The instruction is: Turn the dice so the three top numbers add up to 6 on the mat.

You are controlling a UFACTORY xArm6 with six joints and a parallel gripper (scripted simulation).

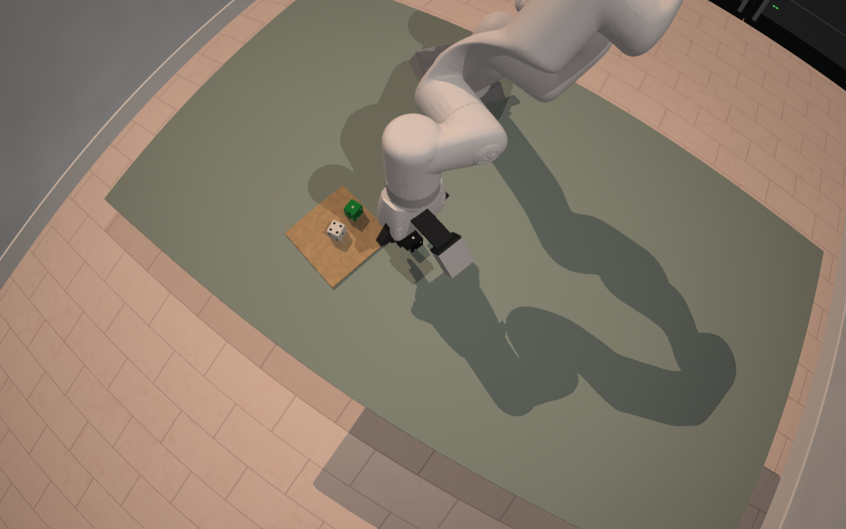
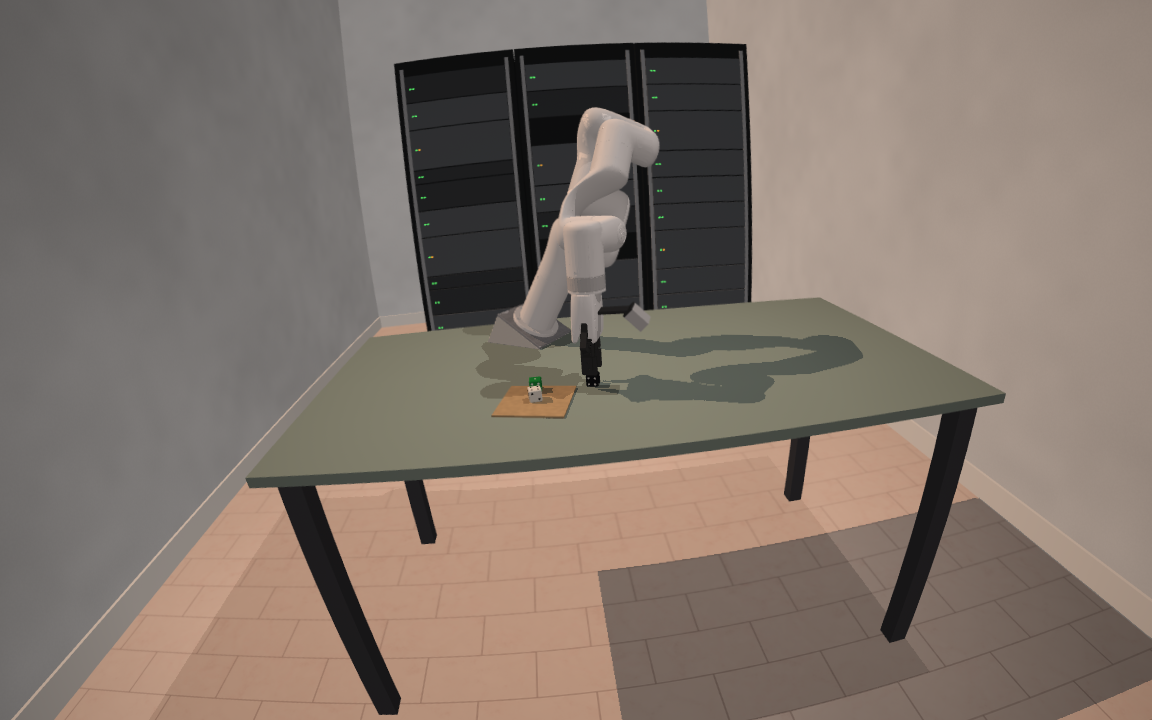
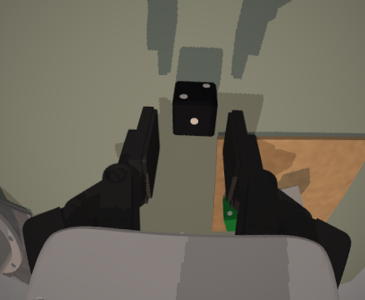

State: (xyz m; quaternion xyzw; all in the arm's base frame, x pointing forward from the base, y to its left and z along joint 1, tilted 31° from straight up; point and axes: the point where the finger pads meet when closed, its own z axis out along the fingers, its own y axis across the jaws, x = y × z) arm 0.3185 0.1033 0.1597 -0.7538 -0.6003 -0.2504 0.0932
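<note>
The black die lies 4 cm below my hand. From my hand the other things lie so: white die (8 cm ahead, 11 cm to the right, 3 cm below); then brown mat (8 cm ahead, 11 cm to the right, 5 cm below); then green die (3 cm ahead, 12 cm to the right, 3 cm below).
</note>
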